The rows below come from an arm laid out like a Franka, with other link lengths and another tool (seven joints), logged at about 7 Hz.
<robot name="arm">
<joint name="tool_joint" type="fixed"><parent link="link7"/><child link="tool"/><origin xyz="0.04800 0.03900 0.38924" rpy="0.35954 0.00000 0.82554"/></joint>
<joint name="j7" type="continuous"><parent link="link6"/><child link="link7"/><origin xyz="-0.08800 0.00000 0.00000" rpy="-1.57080 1.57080 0.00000"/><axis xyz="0 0 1"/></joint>
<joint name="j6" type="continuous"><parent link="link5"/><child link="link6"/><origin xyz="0.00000 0.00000 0.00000" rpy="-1.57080 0.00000 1.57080"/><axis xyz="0 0 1"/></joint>
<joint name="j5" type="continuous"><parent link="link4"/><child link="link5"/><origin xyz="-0.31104 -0.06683 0.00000" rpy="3.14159 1.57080 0.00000"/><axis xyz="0 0 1"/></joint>
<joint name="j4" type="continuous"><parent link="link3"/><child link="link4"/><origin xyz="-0.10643 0.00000 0.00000" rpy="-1.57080 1.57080 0.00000"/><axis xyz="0 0 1"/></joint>
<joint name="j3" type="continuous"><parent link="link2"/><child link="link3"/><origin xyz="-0.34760 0.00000 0.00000" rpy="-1.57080 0.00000 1.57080"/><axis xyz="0 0 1"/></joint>
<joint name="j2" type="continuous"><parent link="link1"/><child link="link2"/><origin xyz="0.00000 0.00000 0.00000" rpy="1.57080 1.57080 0.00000"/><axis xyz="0 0 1"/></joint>
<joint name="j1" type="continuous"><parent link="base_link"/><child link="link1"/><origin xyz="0.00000 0.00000 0.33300" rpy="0.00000 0.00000 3.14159"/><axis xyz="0 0 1"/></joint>
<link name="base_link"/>
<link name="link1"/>
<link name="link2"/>
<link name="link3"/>
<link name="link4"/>
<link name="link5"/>
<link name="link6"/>
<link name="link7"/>
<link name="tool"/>
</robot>
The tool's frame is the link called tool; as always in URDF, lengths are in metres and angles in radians. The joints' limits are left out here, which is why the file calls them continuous.
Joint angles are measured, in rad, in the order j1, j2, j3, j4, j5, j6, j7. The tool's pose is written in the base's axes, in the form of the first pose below.
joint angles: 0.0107 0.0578 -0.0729 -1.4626 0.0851 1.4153 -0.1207
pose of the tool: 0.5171, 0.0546, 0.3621, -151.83, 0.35, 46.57
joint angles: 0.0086 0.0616 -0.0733 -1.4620 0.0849 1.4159 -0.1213
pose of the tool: 0.5178, 0.0532, 0.3604, -151.74, 0.46, 46.46
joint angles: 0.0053 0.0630 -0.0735 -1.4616 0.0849 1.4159 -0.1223
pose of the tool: 0.5181, 0.0514, 0.3599, -151.70, 0.49, 46.32
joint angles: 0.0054 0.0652 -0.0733 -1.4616 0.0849 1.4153 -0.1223
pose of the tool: 0.5179, 0.0516, 0.3587, -151.58, 0.60, 46.34
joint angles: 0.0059 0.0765 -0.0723 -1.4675 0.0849 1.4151 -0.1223
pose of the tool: 0.5161, 0.0525, 0.3506, -150.84, 1.27, 46.43
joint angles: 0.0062 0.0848 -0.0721 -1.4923 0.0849 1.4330 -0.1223
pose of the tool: 0.5153, 0.0527, 0.3381, -150.19, 1.86, 46.39
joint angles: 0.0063 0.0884 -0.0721 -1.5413 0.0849 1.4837 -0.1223
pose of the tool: 0.5189, 0.0520, 0.3210, -150.12, 1.95, 46.15
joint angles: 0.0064 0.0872 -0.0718 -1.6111 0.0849 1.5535 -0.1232
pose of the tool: 0.5219, 0.0514, 0.2995, -150.17, 1.92, 45.89
